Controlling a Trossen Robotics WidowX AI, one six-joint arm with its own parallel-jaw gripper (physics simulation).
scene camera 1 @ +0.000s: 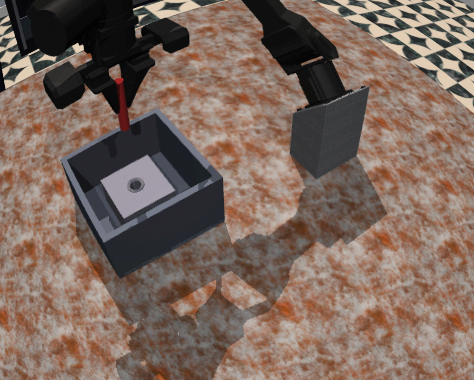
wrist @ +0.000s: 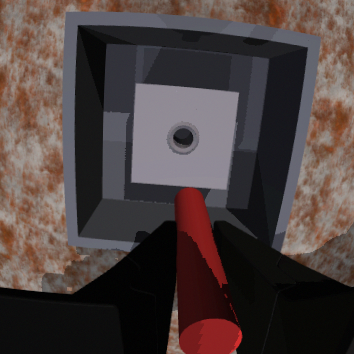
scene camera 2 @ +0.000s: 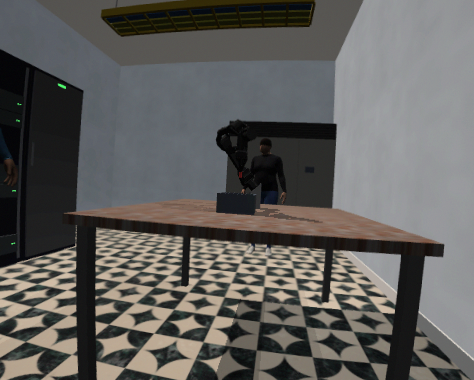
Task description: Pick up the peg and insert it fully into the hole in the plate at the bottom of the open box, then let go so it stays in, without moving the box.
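Observation:
The red peg is held roughly upright, its lower end free below the fingertips. My gripper is shut on the peg, above the far side of the open box in scene camera 1. The dark grey box stands on the table. The pale plate lies at its bottom, with a round hole in the middle. In the wrist view the peg's lower end shows just below the plate's near edge, apart from the hole.
A grey block-shaped base carries the arm, to the right of the box in scene camera 1. The table has a mottled red and white top. A person stands behind it.

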